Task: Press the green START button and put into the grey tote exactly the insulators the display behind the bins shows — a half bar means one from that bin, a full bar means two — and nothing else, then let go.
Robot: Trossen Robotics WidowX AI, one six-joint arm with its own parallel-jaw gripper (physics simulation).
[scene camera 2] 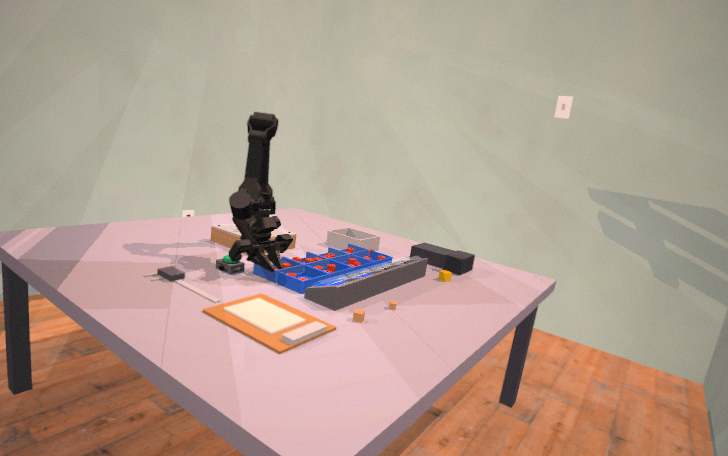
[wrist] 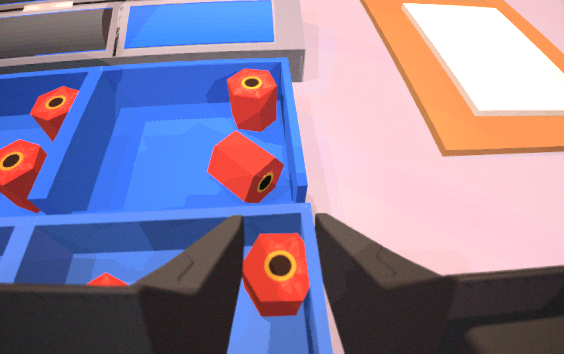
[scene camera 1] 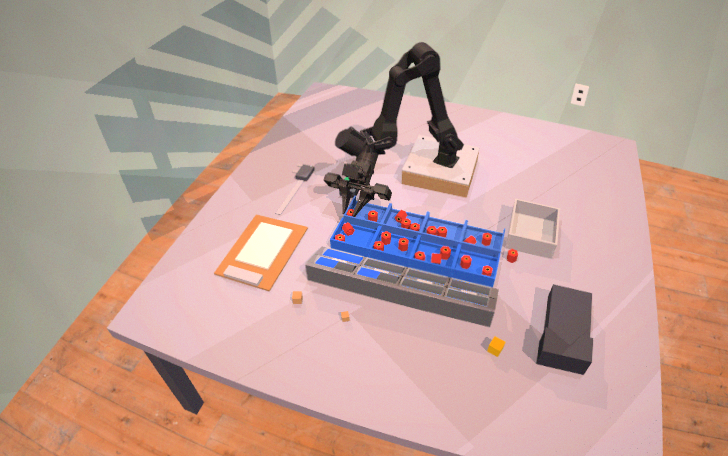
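Observation:
My gripper (scene camera 1: pixel 349 213) (scene camera 2: pixel 277 268) (wrist: pixel 279 225) is shut on a red insulator (wrist: pixel 276 287) in the outer corner bin nearest the START button. The left finger in the wrist view touches the insulator; the right finger is at the outer wall, and a strip of wall shows between them. The green START button (scene camera 1: pixel 347 178) (scene camera 2: pixel 229 259) is partly hidden by the gripper in scene camera 1. The grey tote (scene camera 1: pixel 529 244) (scene camera 2: pixel 343 241) looks empty. The display (scene camera 1: pixel 400 291) (scene camera 2: pixel 370 285) shows one full bar and one half bar in its first column, and a half bar in the second.
Blue bins (scene camera 1: pixel 413 261) (scene camera 2: pixel 300 284) hold several other red insulators. One loose insulator (scene camera 1: pixel 512 255) stands beside the tote. A clipboard (scene camera 1: pixel 292 233) (scene camera 2: pixel 244 326), a grey adapter (scene camera 1: pixel 304 172), a black block (scene camera 1: pixel 569 314), orange cubes (scene camera 1: pixel 297 297) (scene camera 1: pixel 344 316) and a yellow cube (scene camera 1: pixel 495 346) lie around.

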